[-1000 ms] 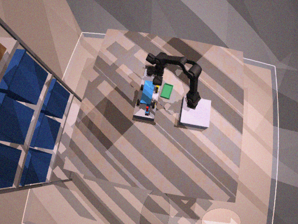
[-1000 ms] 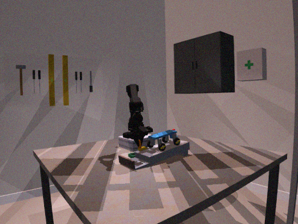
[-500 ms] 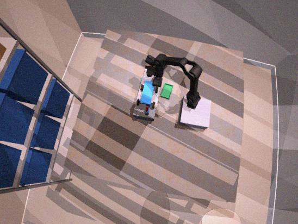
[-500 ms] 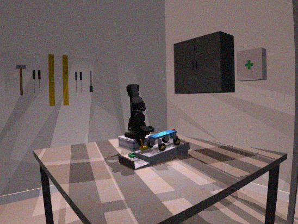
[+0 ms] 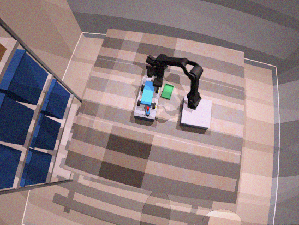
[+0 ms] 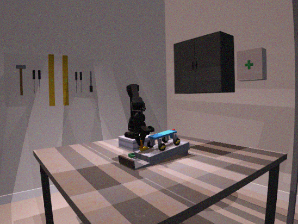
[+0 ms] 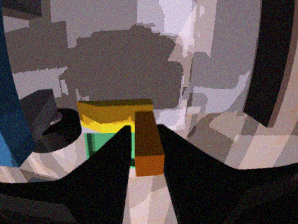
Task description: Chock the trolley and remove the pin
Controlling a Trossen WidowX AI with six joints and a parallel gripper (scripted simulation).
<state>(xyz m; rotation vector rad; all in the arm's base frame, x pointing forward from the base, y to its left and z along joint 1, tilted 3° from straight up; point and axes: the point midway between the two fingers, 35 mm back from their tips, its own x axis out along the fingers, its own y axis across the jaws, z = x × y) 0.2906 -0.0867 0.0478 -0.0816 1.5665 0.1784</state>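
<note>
My gripper tip is 20 mm to the right of the yellow chock and 10 mm above it. Round my gripper tip: grey ramp: 30 mm ahead, 140 mm to the left, 40 mm below; green tray: 80 mm behind, 20 mm to the left, 100 mm below; blue trolley: 30 mm ahead, 140 mm to the left, 20 mm above.
</note>
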